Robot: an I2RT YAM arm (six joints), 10 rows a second.
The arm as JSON. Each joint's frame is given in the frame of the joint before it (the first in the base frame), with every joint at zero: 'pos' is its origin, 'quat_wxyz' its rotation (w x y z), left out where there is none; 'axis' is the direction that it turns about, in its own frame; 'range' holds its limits. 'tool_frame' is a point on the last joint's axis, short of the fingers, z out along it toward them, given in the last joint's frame.
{
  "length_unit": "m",
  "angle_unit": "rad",
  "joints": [
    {
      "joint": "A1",
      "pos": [
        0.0,
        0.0,
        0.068
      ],
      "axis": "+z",
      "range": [
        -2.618,
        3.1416
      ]
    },
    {
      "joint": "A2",
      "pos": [
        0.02,
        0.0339,
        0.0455
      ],
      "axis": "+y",
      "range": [
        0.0,
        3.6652
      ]
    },
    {
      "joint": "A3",
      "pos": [
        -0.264,
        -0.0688,
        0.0
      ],
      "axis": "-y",
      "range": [
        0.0,
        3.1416
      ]
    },
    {
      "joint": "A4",
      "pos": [
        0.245,
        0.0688,
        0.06
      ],
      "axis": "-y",
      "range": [
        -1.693,
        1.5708
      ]
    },
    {
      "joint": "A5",
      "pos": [
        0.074,
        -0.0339,
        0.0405
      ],
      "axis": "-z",
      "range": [
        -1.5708,
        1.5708
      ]
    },
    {
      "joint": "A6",
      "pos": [
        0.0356,
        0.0,
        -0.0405
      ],
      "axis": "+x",
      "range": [
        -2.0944,
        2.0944
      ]
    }
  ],
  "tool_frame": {
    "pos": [
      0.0,
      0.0,
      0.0
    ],
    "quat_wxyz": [
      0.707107,
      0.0,
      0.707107,
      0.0
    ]
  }
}
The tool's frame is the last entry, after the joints.
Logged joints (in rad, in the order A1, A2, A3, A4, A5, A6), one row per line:
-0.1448, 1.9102, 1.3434, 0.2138, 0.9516, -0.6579
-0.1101, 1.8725, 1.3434, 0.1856, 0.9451, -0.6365
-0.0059, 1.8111, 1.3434, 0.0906, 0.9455, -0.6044
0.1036, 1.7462, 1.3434, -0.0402, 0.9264, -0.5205
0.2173, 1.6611, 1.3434, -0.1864, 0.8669, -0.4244
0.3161, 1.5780, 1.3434, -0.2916, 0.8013, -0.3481
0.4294, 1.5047, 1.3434, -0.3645, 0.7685, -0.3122
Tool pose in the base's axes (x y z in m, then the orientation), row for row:
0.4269, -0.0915, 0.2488, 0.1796, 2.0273, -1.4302
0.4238, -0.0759, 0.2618, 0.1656, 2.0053, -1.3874
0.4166, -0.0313, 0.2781, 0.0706, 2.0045, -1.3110
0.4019, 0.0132, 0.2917, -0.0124, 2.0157, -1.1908
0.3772, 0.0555, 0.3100, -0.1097, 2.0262, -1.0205
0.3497, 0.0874, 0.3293, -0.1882, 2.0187, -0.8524
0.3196, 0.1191, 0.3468, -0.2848, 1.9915, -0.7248
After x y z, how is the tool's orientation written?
As a rotation vector, in radians.
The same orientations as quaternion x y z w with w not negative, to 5 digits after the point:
0.06837, 0.77180, -0.54448, 0.32125
0.06368, 0.77108, -0.53348, 0.34173
0.02744, 0.77911, -0.50956, 0.36413
-0.00488, 0.79294, -0.46844, 0.38960
-0.04380, 0.80895, -0.40743, 0.42153
-0.07625, 0.81787, -0.34535, 0.45388
-0.11678, 0.81659, -0.29720, 0.48085

